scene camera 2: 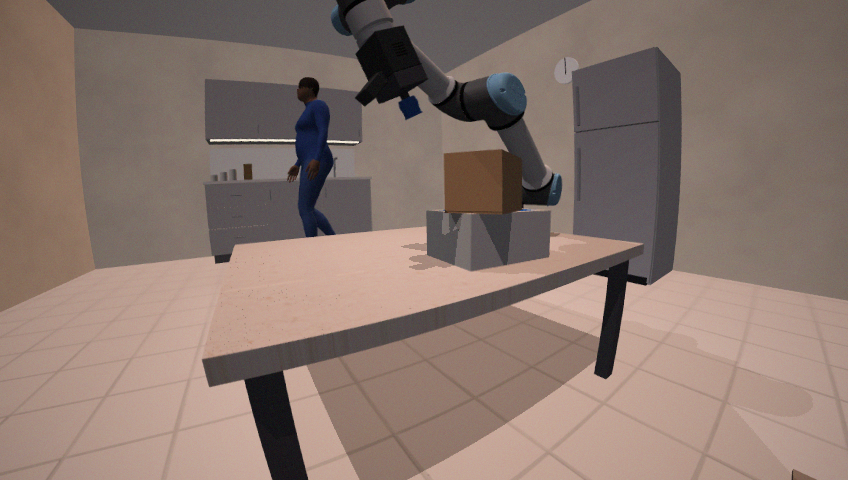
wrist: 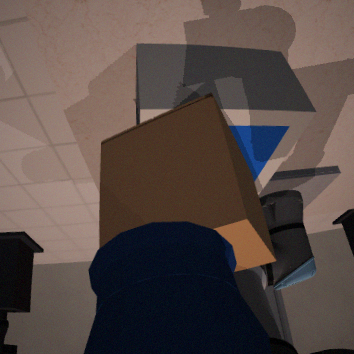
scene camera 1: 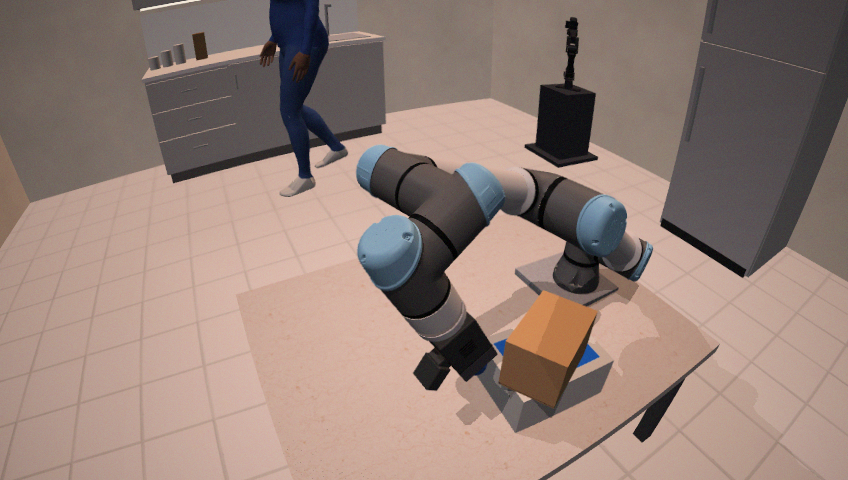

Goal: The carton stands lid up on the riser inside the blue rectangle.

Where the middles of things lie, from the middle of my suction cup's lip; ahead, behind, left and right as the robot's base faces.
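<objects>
The brown carton point(scene camera 1: 540, 356) is 220 mm behind my suction cup and 60 mm to the right of it, and it is also 130 mm below it. As for the grey riser point(scene camera 2: 473, 242), I find it 90 mm to the right of my suction cup, 260 mm behind it and 260 mm below it.
</objects>
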